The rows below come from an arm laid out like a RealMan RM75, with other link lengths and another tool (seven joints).
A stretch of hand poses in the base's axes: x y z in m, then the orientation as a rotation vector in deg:
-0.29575, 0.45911, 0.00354, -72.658, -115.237, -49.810
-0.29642, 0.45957, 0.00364, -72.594, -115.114, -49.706
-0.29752, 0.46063, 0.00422, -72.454, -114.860, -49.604
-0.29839, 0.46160, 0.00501, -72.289, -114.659, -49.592
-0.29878, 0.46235, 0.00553, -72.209, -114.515, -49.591
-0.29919, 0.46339, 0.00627, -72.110, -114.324, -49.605
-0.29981, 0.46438, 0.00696, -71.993, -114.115, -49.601
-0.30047, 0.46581, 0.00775, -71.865, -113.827, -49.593
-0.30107, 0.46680, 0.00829, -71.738, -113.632, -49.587
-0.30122, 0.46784, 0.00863, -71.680, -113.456, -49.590
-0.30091, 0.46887, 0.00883, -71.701, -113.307, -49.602
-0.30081, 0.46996, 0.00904, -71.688, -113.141, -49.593
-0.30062, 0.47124, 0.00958, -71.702, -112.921, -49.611
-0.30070, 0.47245, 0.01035, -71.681, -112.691, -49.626
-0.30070, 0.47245, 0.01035, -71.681, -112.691, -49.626
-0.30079, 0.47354, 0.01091, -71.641, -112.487, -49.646
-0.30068, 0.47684, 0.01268, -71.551, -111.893, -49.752
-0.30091, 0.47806, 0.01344, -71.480, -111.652, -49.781
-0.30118, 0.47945, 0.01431, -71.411, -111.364, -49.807
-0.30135, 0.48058, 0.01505, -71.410, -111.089, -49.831
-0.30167, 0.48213, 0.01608, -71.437, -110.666, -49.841
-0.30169, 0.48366, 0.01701, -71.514, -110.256, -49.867
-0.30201, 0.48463, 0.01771, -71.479, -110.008, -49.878
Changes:
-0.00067, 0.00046, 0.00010, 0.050, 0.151, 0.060
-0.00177, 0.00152, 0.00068, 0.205, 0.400, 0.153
-0.00264, 0.00249, 0.00147, 0.380, 0.560, 0.243
-0.00303, 0.00324, 0.00199, 0.494, 0.668, 0.278
-0.00344, 0.00428, 0.00273, 0.648, 0.803, 0.315
-0.00406, 0.00527, 0.00342, 0.811, 0.961, 0.367
-0.00472, 0.00670, 0.00421, 1.022, 1.179, 0.416
-0.00532, 0.00769, 0.00475, 1.181, 1.329, 0.478
-0.00547, 0.00873, 0.00509, 1.305, 1.457, 0.491
-0.00516, 0.00976, 0.00529, 1.384, 1.555, 0.450
-0.00506, 0.01085, 0.00550, 1.478, 1.679, 0.436
-0.00487, 0.01213, 0.00604, 1.603, 1.825, 0.387
-0.00495, 0.01334, 0.00681, 1.746, 1.982, 0.361
-0.00495, 0.01334, 0.00681, 1.746, 1.982, 0.361
-0.00504, 0.01443, 0.00737, 1.886, 2.118, 0.351
-0.00493, 0.01773, 0.00914, 2.301, 2.485, 0.287
-0.00516, 0.01895, 0.00990, 2.479, 2.644, 0.290
-0.00543, 0.02034, 0.01077, 2.680, 2.838, 0.285
-0.00560, 0.02147, 0.01151, 2.844, 3.020, 0.233
-0.00592, 0.02302, 0.01254, 3.073, 3.313, 0.142
-0.00594, 0.02455, 0.01347, 3.280, 3.585, 0.012
-0.00626, 0.02552, 0.01417, 3.438, 3.756, -0.008

